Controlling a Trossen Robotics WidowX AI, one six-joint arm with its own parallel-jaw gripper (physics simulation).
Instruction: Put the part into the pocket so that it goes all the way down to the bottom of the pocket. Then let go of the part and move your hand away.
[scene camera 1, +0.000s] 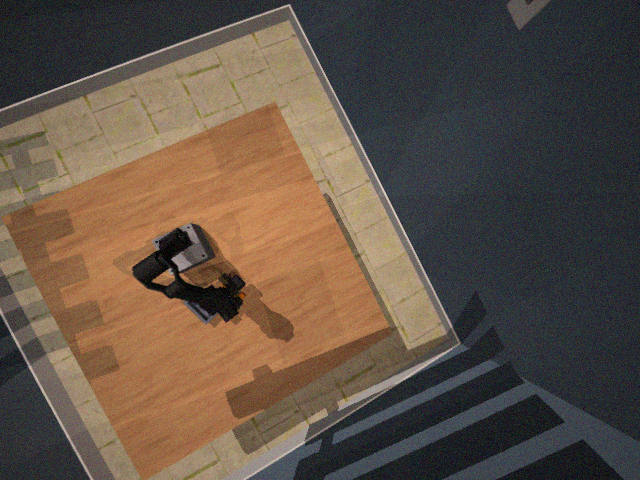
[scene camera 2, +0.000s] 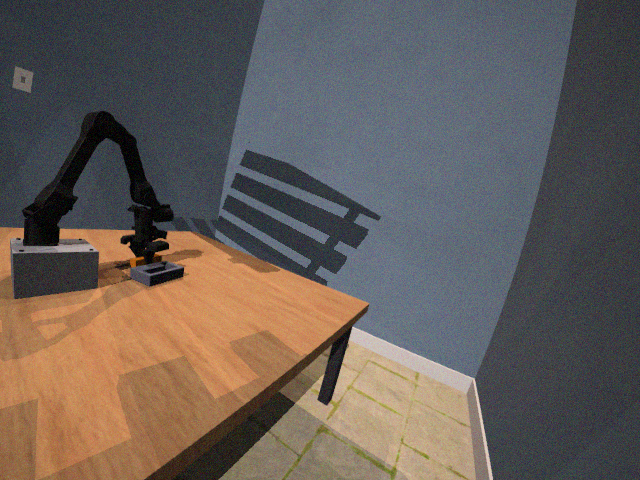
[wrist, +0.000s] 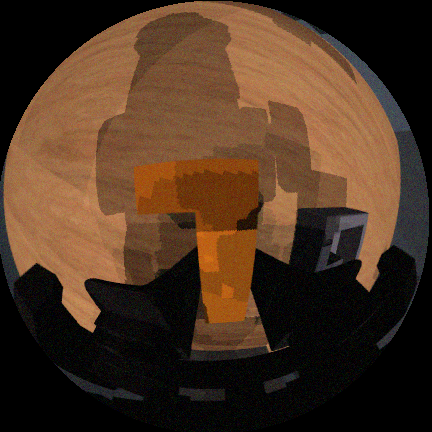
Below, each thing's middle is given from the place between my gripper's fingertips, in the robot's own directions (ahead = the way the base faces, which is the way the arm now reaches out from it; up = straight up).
I see the dark grey pocket block (scene camera 2: 152, 274) 120 mm to the right of my hand and 10 mm above it. From my hand the other things lie so: orange part (wrist: 223, 192) 20 mm to the left, 20 mm above.
